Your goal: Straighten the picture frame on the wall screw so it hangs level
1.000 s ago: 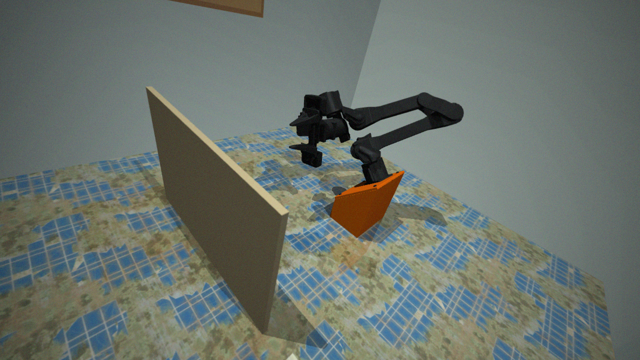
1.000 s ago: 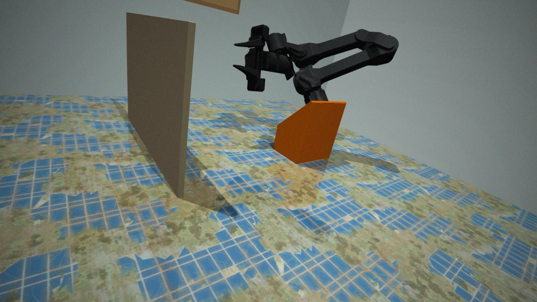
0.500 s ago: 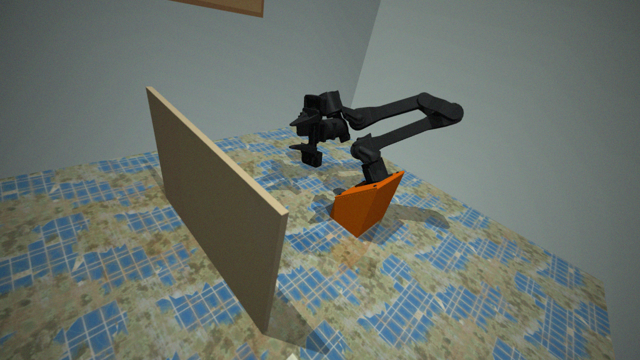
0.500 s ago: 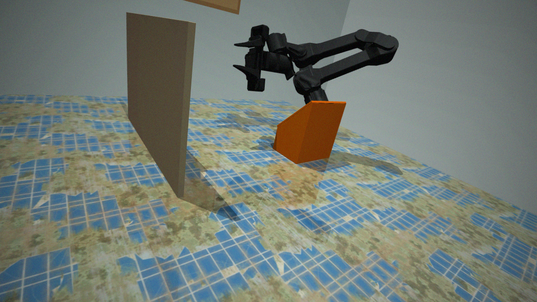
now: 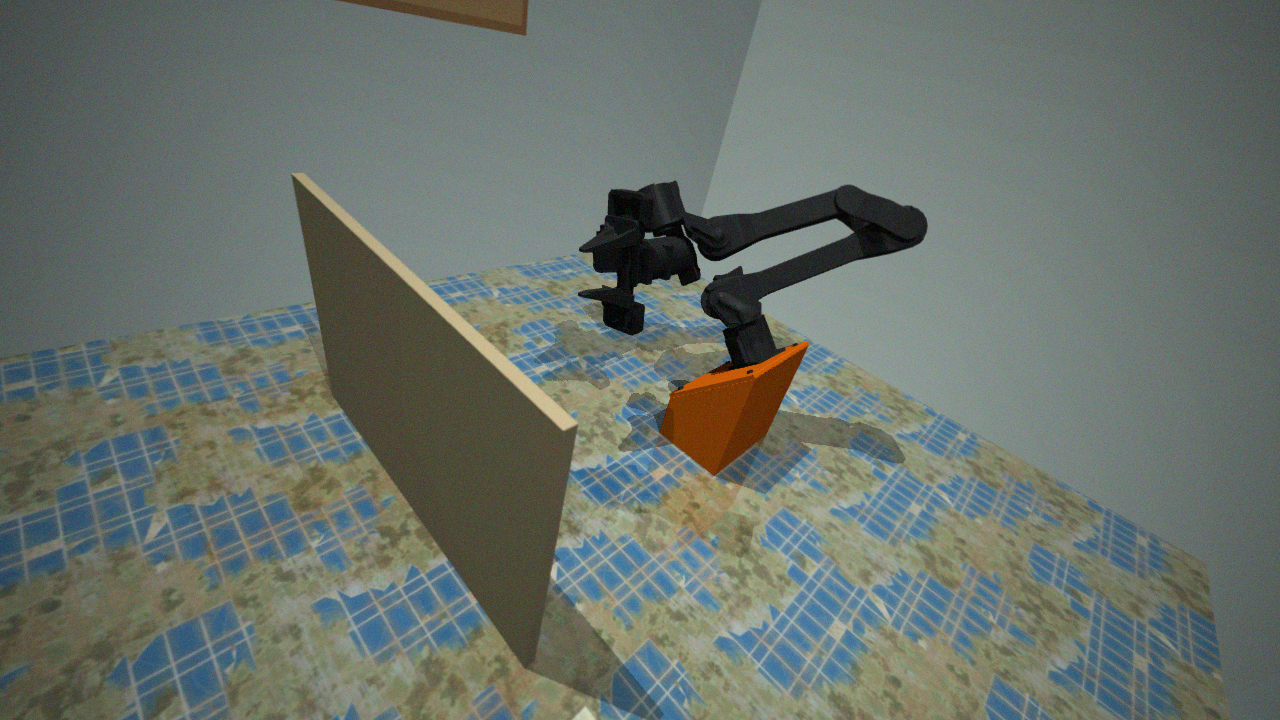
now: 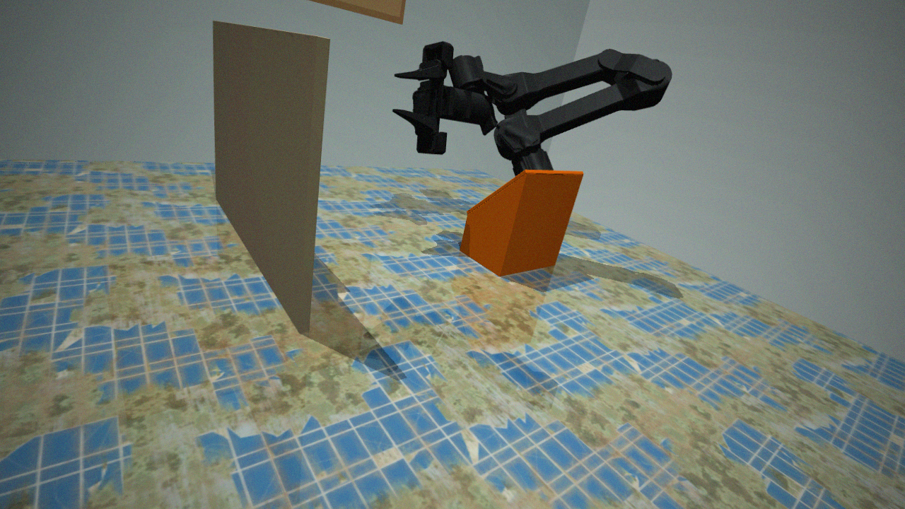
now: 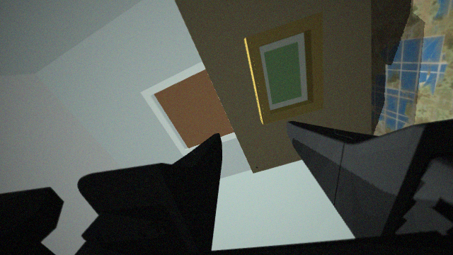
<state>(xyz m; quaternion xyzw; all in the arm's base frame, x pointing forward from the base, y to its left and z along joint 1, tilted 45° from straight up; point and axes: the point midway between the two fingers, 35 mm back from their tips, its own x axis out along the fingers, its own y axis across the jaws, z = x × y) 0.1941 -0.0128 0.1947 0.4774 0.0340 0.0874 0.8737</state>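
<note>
Right now my gripper tip is 210 mm short of the picture frame, 90 mm above it and 30 mm to the right of it. Also, from my gripper tip: wall panel (220 mm ahead, 100 mm below, 30 mm to the left).
</note>
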